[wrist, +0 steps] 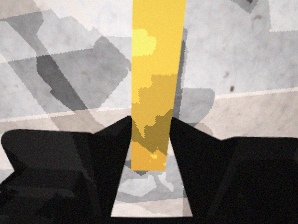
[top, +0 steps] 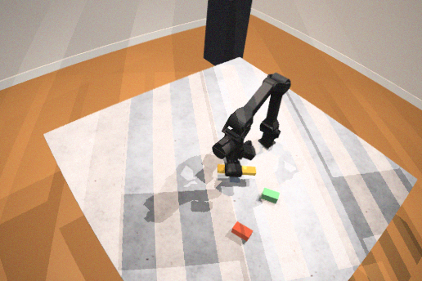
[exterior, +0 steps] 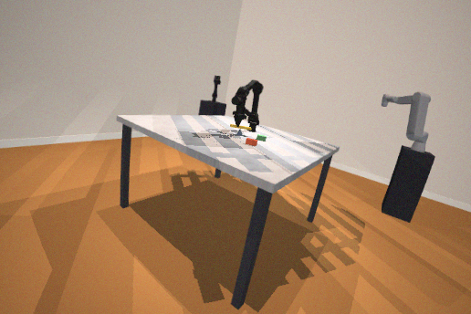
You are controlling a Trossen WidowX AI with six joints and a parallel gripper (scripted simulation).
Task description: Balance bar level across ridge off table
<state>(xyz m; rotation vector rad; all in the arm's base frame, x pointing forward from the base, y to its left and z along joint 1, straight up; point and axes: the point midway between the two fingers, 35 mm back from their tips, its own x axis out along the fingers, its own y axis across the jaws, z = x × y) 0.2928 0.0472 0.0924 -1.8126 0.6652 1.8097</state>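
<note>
My gripper tip is now 2 cm to the right of the bar and 2 cm past it. The rest, counted from my gripper tip: red block 22 cm to the left, 13 cm ahead, 4 cm below; green block 17 cm to the left, 7 cm behind, 4 cm below.
</note>
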